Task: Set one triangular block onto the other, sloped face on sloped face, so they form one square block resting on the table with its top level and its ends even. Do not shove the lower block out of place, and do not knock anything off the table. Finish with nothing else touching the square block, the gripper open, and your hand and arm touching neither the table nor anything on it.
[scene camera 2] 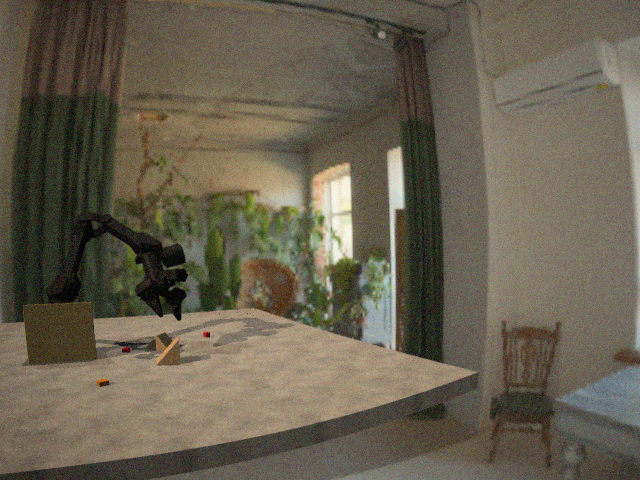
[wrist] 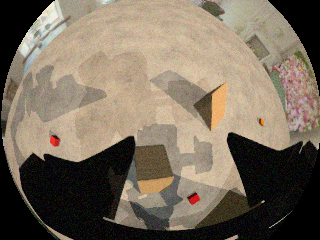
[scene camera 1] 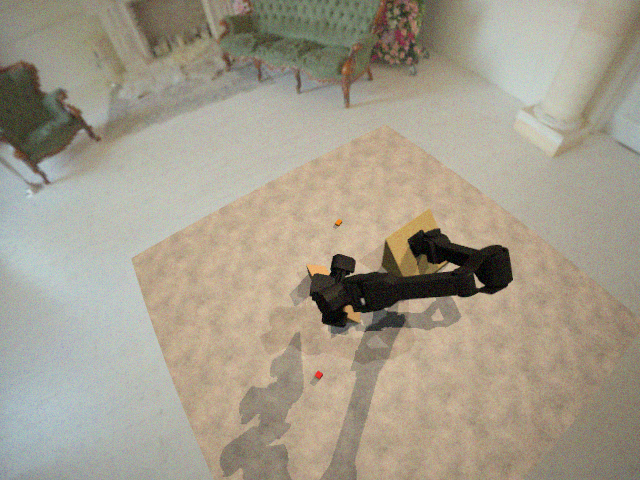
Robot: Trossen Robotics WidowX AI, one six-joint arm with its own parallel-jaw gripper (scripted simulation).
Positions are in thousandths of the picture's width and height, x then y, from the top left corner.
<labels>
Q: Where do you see a triangular block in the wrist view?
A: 661,452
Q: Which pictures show my gripper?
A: Scene camera 2, the wrist view and scene camera 1: all of them.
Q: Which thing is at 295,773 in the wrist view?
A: My gripper.
</labels>
